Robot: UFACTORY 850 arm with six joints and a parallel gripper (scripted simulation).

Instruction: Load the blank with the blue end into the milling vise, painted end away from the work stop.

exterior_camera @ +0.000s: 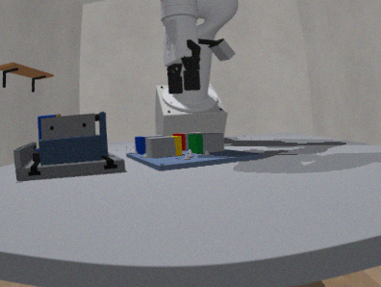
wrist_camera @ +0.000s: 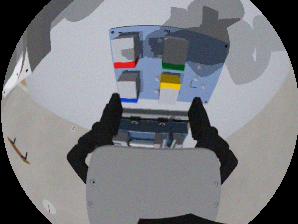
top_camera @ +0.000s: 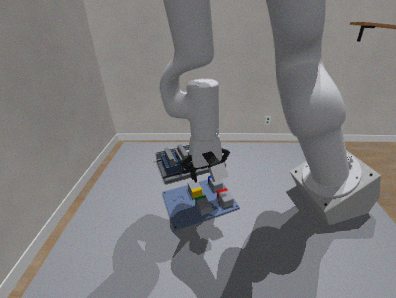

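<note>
Right now the green-ended blank is 120 mm below my hand, 40 mm to the left of it and 10 mm ahead of it. The rest, counted from my hand: yellow-ended blank 120 mm below, 50 mm ahead, 40 mm to the right; then red-ended blank 120 mm below, 70 mm behind; then plate 140 mm below, 30 mm ahead.
</note>
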